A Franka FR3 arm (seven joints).
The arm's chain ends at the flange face. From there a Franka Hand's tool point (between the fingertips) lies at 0.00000 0.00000 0.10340 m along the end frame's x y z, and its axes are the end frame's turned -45 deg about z.
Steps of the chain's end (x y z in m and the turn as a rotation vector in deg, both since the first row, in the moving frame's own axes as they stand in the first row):
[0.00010, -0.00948, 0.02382, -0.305, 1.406, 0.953]
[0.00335, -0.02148, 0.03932, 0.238, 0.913, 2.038]
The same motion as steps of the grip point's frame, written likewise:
[0.00816, -0.00444, 0.02379, -1.210, 0.779, 0.953]
[0.01901, -0.01193, 0.03931, -0.477, 0.814, 2.038]

